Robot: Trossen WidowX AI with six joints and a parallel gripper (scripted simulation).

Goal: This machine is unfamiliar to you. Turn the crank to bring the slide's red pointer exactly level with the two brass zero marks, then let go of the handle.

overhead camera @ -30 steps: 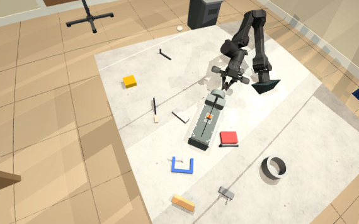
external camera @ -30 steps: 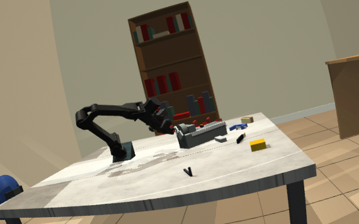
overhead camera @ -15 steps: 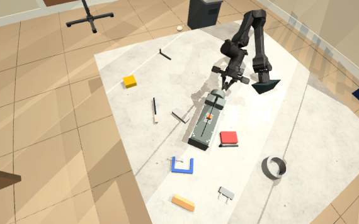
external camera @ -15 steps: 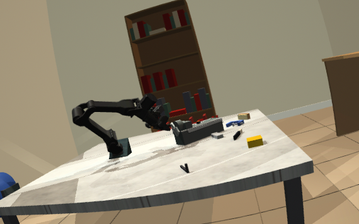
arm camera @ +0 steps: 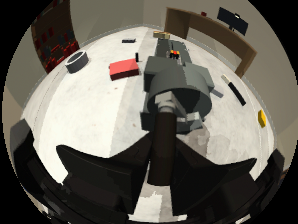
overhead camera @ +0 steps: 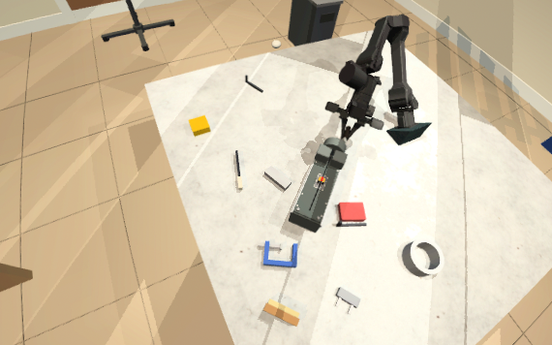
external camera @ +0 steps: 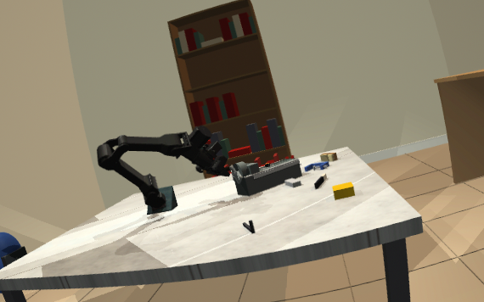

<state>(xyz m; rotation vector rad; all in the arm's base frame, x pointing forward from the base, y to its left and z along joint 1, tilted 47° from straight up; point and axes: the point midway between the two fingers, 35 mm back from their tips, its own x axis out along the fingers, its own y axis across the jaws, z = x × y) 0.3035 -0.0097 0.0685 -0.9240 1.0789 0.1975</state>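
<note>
Right now my gripper tip is 3 cm below the crank handle, 1 cm to the left of it and 1 cm past it. The rest, counted from my gripper tip: grey block: 23 cm ahead, 8 cm below, 2 cm to the right; then red pointer: 15 cm ahead, 8 cm to the left, 1 cm below; then red block: 19 cm to the left, 10 cm ahead, 8 cm below.
</note>
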